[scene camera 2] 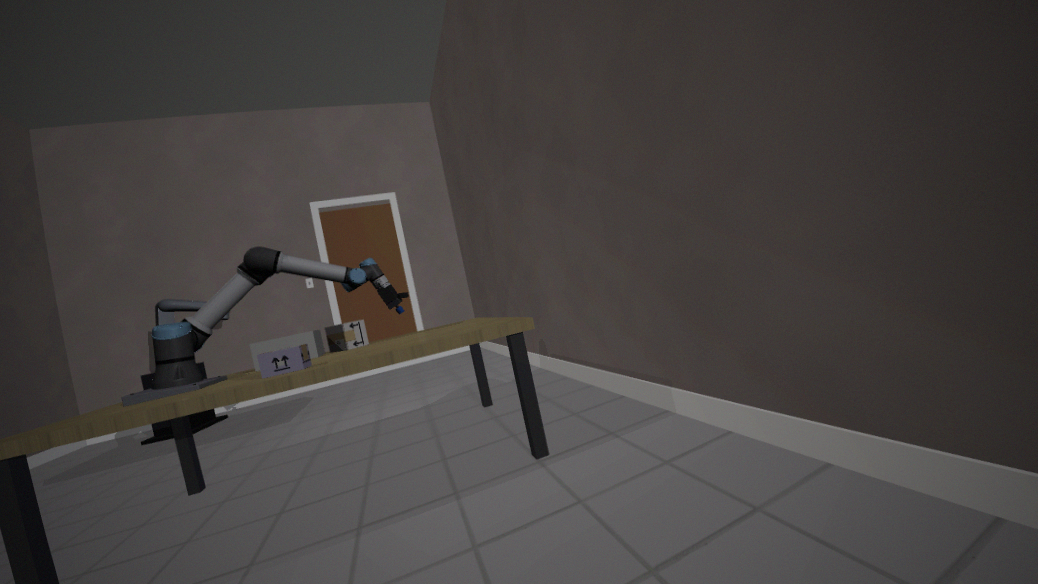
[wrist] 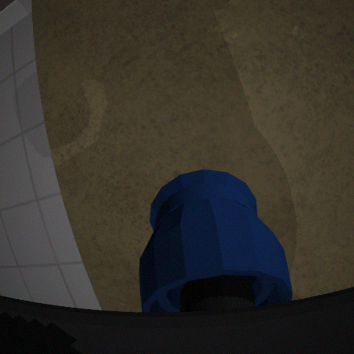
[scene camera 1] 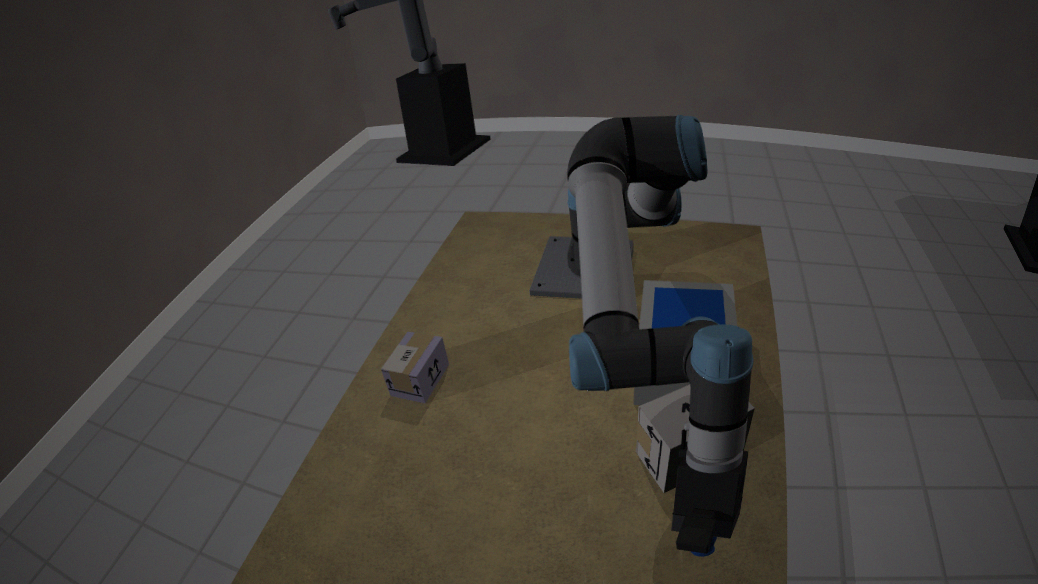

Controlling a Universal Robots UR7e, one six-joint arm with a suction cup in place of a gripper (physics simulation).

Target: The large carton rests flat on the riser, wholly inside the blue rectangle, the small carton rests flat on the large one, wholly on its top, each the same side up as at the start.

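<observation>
The large white carton (scene camera 1: 656,453) (scene camera 2: 358,331) stands on the table in front of the riser, turned at an angle and partly hidden by the arm in scene camera 1. The grey riser (scene camera 1: 648,308) (scene camera 2: 270,346) carries the blue rectangle (scene camera 1: 685,305) on its top, with no carton on it. The small lilac carton (scene camera 1: 433,368) (scene camera 2: 284,361) rests on the table, left of the riser in scene camera 1. My suction cup (scene camera 1: 702,549) (scene camera 2: 399,310) (wrist: 204,192) is tilted, above the table beyond the large carton, touching nothing; it bears no carton.
The wooden table (scene camera 1: 508,464) (scene camera 2: 435,338) has an edge close to the right of the large carton in scene camera 1. The arm's base plate (scene camera 1: 555,279) is at the back. Another arm on a black pedestal (scene camera 1: 437,112) stands beyond the table.
</observation>
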